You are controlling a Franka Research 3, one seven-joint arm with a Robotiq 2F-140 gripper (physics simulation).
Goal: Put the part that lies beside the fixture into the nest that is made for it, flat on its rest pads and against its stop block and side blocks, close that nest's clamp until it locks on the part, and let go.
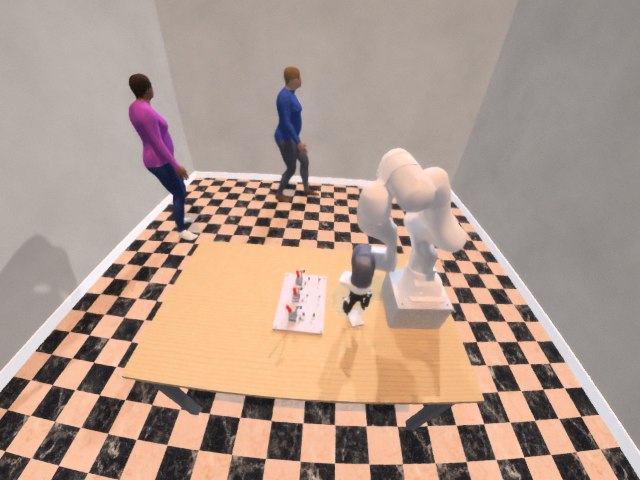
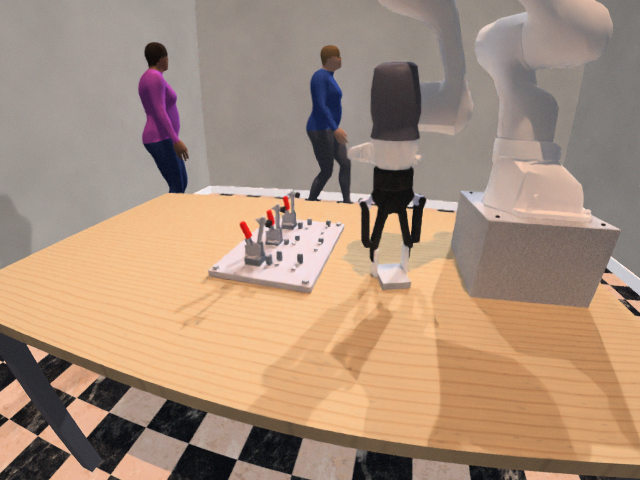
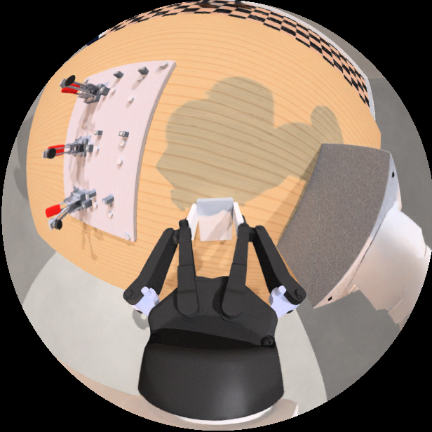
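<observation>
The part (image 1: 356,318) (image 2: 394,279) (image 3: 216,227), a flat pale block, lies on the table beside the fixture (image 1: 305,326) (image 2: 284,274) (image 3: 105,172). My gripper (image 1: 356,311) (image 2: 390,269) (image 3: 214,209) points down and is shut on the part, with one white finger pad along each side. The fixture is a pale plate with small dark blocks and light round pads. Three clamps with red handles stand along its far side from the arm: the near one (image 2: 254,253) (image 3: 75,202), the middle one (image 2: 273,236) (image 3: 75,147) and the far one (image 2: 289,219) (image 3: 90,91). Their arms are raised.
The grey base block (image 1: 416,315) (image 2: 532,263) (image 3: 335,215) of the arm stands to the right of the part. The fixture lies to the left, with its upright clamps rising above the plate. Two people, in magenta (image 1: 149,134) (image 2: 157,105) and blue (image 1: 288,116) (image 2: 325,100), are behind the table.
</observation>
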